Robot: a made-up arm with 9 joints. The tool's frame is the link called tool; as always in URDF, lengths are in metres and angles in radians. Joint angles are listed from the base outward.
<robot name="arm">
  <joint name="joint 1" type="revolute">
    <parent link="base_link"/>
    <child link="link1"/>
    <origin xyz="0 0 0.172" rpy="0 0 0"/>
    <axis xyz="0 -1 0"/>
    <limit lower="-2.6" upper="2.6"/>
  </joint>
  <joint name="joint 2" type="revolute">
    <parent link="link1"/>
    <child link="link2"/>
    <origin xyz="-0.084 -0.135 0.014" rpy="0 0 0"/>
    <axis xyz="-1 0 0"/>
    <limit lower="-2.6" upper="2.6"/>
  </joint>
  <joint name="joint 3" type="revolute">
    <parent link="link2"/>
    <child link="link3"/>
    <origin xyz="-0.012 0.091 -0.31" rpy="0 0 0"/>
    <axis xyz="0 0 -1"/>
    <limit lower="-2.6" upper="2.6"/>
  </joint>
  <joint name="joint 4" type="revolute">
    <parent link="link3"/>
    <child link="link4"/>
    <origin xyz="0.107 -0.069 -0.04" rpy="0 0 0"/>
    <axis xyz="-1 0 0"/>
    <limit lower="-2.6" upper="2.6"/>
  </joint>
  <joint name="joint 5" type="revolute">
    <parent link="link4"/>
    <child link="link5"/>
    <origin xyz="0.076 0.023 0.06" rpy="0 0 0"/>
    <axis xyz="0 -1 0"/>
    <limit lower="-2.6" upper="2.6"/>
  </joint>
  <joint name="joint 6" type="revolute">
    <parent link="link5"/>
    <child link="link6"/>
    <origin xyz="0.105 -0.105 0.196" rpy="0 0 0"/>
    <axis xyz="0 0 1"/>
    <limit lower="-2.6" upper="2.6"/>
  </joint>
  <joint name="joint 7" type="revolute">
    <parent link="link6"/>
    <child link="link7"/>
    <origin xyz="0.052 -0.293 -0.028" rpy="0 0 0"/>
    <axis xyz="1 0 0"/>
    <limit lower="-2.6" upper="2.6"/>
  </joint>
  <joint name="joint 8" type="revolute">
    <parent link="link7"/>
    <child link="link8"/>
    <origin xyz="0.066 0.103 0.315" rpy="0 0 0"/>
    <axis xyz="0 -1 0"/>
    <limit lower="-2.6" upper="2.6"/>
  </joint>
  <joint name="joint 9" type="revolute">
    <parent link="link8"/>
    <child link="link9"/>
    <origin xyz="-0.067 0.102 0.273" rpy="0 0 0"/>
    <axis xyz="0 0 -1"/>
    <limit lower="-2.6" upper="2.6"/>
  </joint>
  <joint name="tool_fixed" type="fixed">
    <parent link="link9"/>
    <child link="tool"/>
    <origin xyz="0.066 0.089 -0.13" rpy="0 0 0"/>
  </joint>
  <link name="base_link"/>
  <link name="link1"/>
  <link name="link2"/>
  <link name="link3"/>
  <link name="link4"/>
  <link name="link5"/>
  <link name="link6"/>
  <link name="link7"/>
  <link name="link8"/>
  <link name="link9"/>
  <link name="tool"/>
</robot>
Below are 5 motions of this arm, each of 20 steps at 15 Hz.
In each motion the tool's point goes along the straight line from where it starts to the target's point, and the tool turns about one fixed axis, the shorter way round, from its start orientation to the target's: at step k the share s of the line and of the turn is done. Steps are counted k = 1, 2, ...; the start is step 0. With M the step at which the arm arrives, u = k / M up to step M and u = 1 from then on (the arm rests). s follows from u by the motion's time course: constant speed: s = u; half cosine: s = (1 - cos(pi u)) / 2; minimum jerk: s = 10 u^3 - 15 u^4 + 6 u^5.
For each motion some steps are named. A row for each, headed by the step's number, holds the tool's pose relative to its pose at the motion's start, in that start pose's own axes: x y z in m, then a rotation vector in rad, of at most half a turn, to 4 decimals.
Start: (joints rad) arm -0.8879 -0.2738 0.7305 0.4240 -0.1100 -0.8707 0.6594 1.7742 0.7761
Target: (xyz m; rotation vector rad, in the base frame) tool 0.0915 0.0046 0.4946 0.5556 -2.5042 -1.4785
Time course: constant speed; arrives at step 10
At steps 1, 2, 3, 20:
1: 0.0117 -0.0092 0.0232 0.0498 0.0008 -0.1508
2: 0.0233 -0.0183 0.0465 0.0997 0.0017 -0.3015
3: 0.0350 -0.0275 0.0697 0.1495 0.0025 -0.4523
20: 0.1165 -0.0916 0.2324 0.4983 0.0083 -1.5077

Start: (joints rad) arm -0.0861 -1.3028 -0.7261 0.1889 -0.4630 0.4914 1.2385 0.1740 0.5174
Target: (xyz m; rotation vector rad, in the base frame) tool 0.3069 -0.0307 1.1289 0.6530 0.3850 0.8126
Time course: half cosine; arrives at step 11
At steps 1, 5, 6, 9, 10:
1: -0.0025 0.0104 -0.0180 -0.0242 -0.0028 -0.0053
5: -0.0532 0.2204 -0.3812 -0.5126 -0.0584 -0.1118
6: -0.0708 0.2936 -0.5078 -0.6827 -0.0778 -0.1489
9: -0.1141 0.4732 -0.8184 -1.1004 -0.1254 -0.2400
10: -0.1214 0.5036 -0.8710 -1.1711 -0.1335 -0.2555

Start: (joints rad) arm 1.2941 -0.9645 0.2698 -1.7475 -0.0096 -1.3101 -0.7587 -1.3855 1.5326
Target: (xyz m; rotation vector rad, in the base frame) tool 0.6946 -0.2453 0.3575 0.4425 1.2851 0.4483
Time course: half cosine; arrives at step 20
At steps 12, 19, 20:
12: -0.1437 -0.2389 -0.2273 0.5618 -0.1366 0.3495
19: -0.2182 -0.3628 -0.3452 0.8531 -0.2074 0.5307
20: -0.2195 -0.3650 -0.3474 0.8584 -0.2087 0.5340

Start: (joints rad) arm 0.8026 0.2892 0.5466 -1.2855 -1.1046 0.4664 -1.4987 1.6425 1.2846
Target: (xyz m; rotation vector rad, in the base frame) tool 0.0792 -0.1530 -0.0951 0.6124 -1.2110 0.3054
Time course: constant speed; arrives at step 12
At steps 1, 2, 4, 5, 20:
1: -0.0154 0.0180 0.0012 -0.0455 0.0649 0.0125
2: -0.0308 0.0360 0.0024 -0.0910 0.1299 0.0251
4: -0.0617 0.0721 0.0049 -0.1821 0.2598 0.0501
5: -0.0771 0.0901 0.0061 -0.2276 0.3247 0.0627
20: -0.1850 0.2163 0.0146 -0.5462 0.7793 0.1504

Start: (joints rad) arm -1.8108 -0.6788 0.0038 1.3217 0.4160 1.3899 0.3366 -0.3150 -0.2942
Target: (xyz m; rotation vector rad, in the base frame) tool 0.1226 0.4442 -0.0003 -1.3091 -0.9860 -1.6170
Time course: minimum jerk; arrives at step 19
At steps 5, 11, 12, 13, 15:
5: 0.0085 -0.0093 -0.0328 0.0084 0.0513 0.1390
11: 0.0465 -0.0508 -0.1797 0.0462 0.2811 0.7615
12: 0.0530 -0.0579 -0.2047 0.0526 0.3202 0.8676
13: 0.0588 -0.0642 -0.2270 0.0583 0.3550 0.9618
15: 0.0673 -0.0735 -0.2599 0.0668 0.4065 1.1013

